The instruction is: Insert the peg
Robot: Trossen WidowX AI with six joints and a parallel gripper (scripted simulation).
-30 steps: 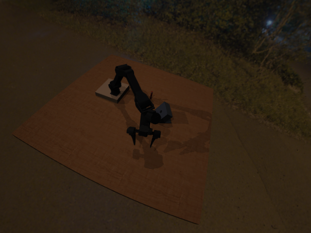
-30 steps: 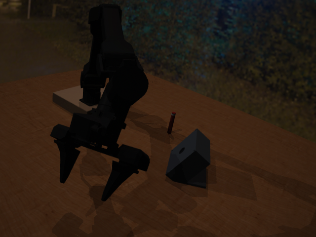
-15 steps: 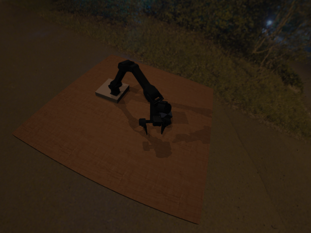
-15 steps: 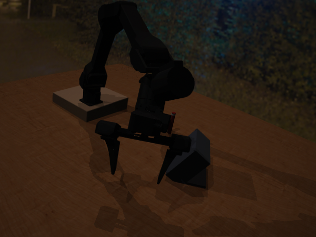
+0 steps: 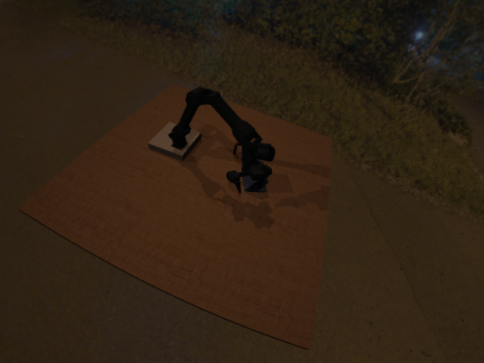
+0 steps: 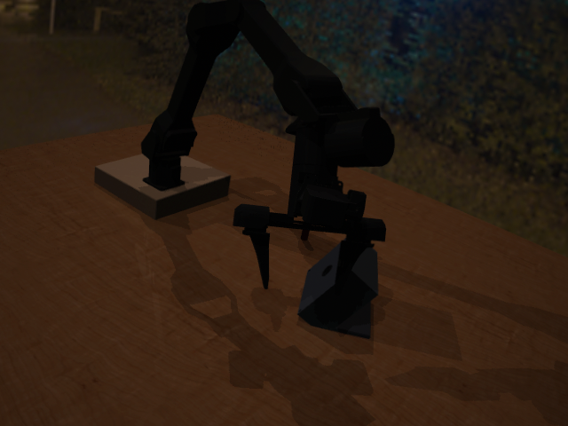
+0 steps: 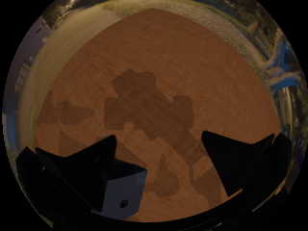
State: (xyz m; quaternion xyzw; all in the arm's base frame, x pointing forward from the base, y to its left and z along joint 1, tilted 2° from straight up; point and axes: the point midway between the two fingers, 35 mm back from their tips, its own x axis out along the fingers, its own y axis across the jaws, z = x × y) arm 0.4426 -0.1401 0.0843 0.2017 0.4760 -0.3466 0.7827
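The peg is 18 cm behind my gripper tip, 29 cm to the left of it and 4 cm below it. Also, from my gripper tip: panel: 2 cm behind, 14 cm to the left, 5 cm below.
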